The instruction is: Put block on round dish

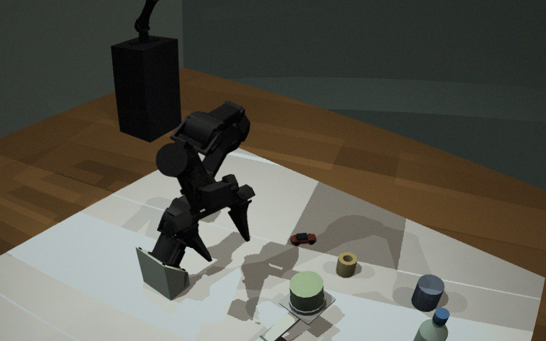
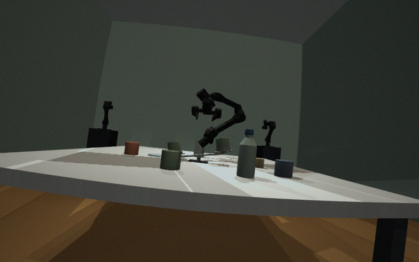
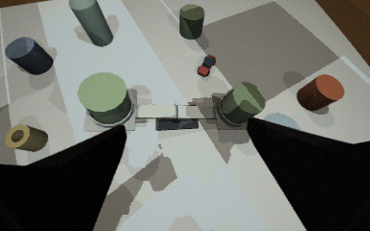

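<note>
The teal block lies 20 cm below my gripper tip, 15 cm to the right of it and 6 cm ahead of it. Also, from my gripper tip: bottle: 41 cm ahead, 12 cm to the left, 12 cm below; pale blue round dish: 25 cm to the right, 23 cm below, 2 cm behind; red-brown cylinder: 36 cm to the right, 20 cm below, 3 cm ahead.
</note>
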